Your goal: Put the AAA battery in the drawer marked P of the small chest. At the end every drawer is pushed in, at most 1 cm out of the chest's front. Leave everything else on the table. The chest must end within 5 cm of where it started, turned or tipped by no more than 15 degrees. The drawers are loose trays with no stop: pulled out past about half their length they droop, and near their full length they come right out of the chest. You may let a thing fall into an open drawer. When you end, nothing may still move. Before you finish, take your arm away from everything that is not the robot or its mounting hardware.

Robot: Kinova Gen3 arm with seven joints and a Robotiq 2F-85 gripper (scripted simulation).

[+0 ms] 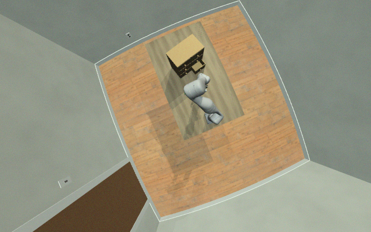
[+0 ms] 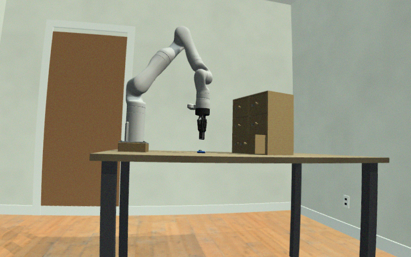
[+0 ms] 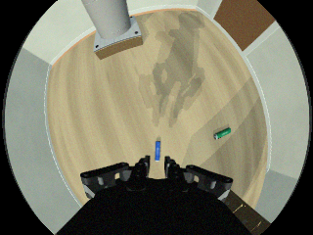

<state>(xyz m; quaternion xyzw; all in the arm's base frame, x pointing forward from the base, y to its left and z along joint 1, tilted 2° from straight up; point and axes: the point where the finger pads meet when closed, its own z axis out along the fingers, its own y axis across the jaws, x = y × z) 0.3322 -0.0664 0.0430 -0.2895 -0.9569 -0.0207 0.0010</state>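
The blue AAA battery lies 80 mm below my hand. Round my hand: green battery (150 mm to the left, 80 mm below, 50 mm ahead); then drawer (270 mm ahead, 120 mm to the right, 60 mm below).
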